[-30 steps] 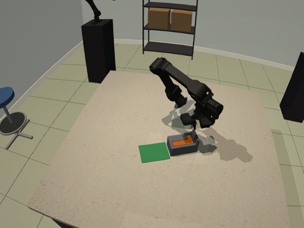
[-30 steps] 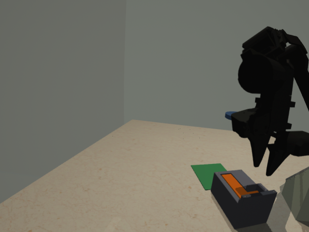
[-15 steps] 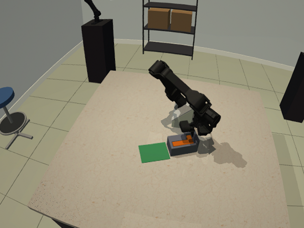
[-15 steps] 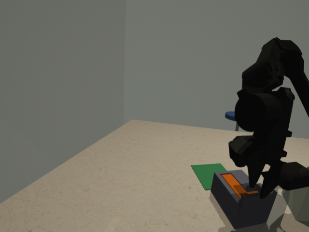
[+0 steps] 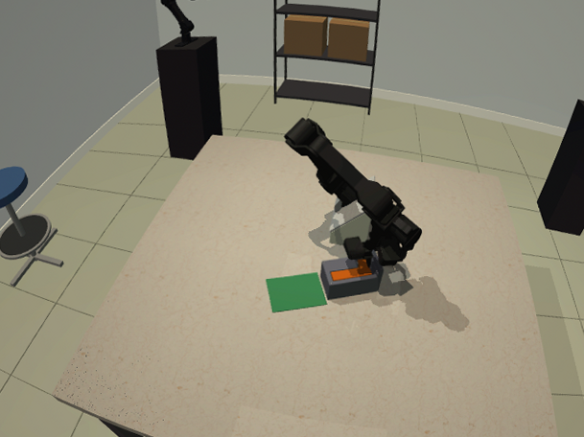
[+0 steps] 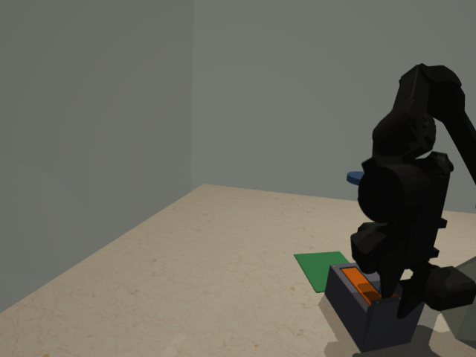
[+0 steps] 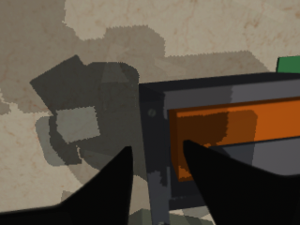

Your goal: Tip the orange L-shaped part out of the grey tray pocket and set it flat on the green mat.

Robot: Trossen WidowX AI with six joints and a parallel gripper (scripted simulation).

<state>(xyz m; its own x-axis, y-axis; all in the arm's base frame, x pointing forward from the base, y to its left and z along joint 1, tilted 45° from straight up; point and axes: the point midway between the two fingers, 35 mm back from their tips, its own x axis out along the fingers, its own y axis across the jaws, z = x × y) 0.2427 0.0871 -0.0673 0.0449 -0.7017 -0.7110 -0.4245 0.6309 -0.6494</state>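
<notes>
The orange L-shaped part lies 2 cm ahead of my gripper tip, 5 cm to the right of it and 2 cm below it. From my gripper tip the other things lie so: green mat (9 cm ahead, 20 cm to the right, 8 cm below).
</notes>
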